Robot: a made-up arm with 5 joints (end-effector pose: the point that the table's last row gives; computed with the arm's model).
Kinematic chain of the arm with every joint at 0, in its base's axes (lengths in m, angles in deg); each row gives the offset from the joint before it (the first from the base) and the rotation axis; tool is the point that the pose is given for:
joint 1: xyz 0 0 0.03 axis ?
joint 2: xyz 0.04 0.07 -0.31 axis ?
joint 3: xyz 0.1 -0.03 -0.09 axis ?
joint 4: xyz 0 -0.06 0.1 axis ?
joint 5: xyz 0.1 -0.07 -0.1 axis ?
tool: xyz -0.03 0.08 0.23
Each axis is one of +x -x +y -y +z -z.
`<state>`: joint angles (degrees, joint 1 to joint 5).
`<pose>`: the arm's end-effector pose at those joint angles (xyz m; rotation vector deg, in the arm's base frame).
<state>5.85 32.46 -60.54 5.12 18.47</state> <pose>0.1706 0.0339 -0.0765 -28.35 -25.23 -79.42</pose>
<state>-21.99 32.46 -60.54 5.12 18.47</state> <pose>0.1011 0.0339 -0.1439 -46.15 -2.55 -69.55</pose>
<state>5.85 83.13 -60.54 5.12 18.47</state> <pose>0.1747 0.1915 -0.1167 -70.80 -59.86 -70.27</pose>
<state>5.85 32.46 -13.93 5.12 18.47</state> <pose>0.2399 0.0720 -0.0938 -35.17 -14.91 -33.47</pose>
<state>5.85 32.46 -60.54 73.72 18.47</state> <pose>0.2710 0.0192 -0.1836 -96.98 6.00 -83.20</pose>
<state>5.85 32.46 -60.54 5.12 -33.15</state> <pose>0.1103 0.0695 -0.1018 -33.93 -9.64 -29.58</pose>
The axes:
joint 1: -y
joint 2: -x
joint 3: +z
joint 4: -x
joint 5: -z

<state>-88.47 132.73 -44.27 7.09 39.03</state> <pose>-0.2932 0.2677 -0.1859 -92.38 -35.31 40.10</pose>
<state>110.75 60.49 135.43 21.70 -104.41</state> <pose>0.2006 0.2607 0.3248 -101.87 113.84 89.74</pose>
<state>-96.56 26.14 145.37 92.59 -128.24</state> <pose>-0.1559 0.0799 -0.0032 3.64 69.23 -108.01</pose>
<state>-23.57 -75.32 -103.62 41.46 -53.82</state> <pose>-0.0110 -0.0754 -0.3127 57.71 86.61 -25.60</pose>
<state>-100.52 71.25 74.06 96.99 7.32</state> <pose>-0.3898 0.0733 0.0035 -8.67 -4.19 154.51</pose>
